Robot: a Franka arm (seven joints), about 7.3 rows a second.
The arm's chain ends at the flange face. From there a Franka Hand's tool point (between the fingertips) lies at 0.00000 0.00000 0.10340 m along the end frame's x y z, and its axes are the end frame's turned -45 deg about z.
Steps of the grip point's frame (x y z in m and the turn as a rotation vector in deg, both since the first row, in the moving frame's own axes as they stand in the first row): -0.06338 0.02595 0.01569 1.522 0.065 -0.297; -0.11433 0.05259 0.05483 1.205 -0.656 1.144; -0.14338 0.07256 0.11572 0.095 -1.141 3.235; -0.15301 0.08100 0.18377 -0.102 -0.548 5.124; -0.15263 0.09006 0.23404 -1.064 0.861 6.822; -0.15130 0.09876 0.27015 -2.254 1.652 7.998
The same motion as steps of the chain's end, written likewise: -0.02460 0.06519 0.01573 1.122 -1.030 -0.297; -0.04129 0.11875 0.05486 0.388 -1.316 1.144; -0.04846 0.15140 0.11574 -0.740 -0.874 3.235; -0.05031 0.16467 0.18377 -0.460 -0.315 5.124; -0.04668 0.17120 0.23407 -0.144 1.361 6.822; -0.04206 0.17571 0.27027 -0.426 2.762 7.998
